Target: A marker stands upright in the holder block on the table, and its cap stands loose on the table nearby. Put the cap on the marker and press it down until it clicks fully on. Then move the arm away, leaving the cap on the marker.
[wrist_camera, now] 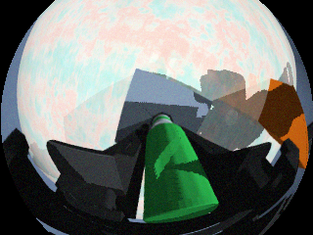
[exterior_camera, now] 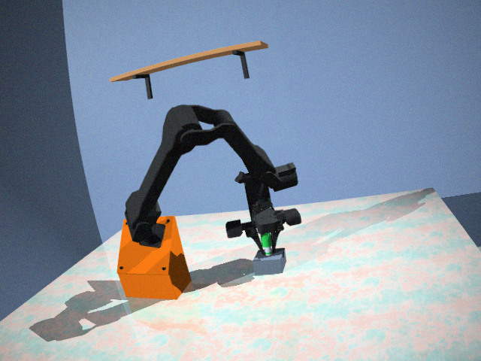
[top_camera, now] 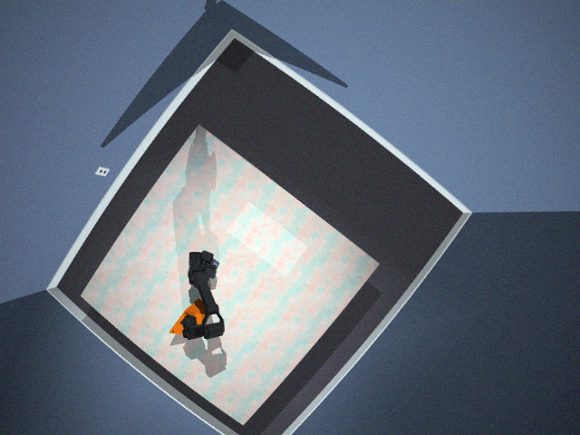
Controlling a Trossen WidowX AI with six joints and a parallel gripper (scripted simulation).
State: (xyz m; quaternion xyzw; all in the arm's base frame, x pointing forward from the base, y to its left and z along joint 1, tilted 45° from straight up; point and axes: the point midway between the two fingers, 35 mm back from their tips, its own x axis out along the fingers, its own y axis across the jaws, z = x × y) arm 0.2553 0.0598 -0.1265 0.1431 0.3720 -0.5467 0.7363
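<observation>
The green cap is 5 cm above my gripper tip and 1 cm to the right of it. The rest, counted from my gripper tip: grey holder block (2 cm below).
</observation>
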